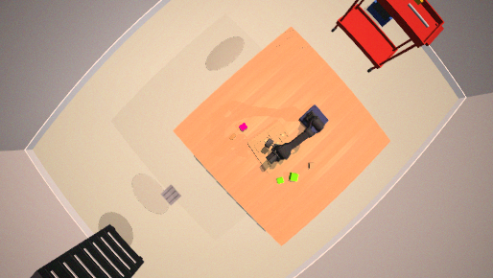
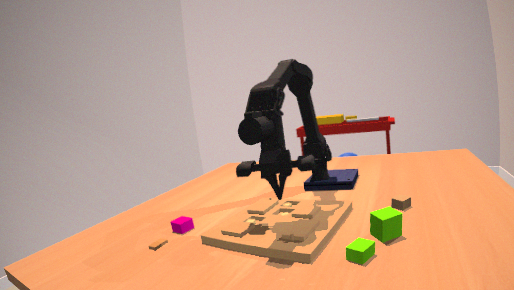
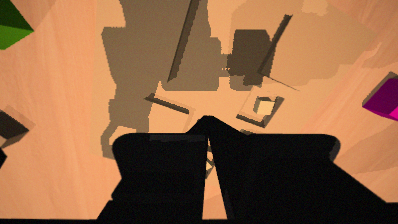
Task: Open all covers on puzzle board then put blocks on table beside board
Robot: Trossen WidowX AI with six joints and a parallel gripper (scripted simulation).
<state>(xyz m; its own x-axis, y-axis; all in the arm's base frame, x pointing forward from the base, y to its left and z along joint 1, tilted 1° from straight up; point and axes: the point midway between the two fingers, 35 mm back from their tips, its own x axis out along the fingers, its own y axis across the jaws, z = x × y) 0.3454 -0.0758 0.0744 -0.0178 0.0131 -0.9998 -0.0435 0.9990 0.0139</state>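
Now: the tan puzzle board 1 cm behind my gripper tip, 1 cm to the right of it and 6 cm below it. From my gripper tip the other things lie so: magenta block 1 cm ahead, 29 cm to the right, 6 cm below; small green block 17 cm ahead, 19 cm to the left, 6 cm below; large green block 9 cm ahead, 25 cm to the left, 5 cm below.
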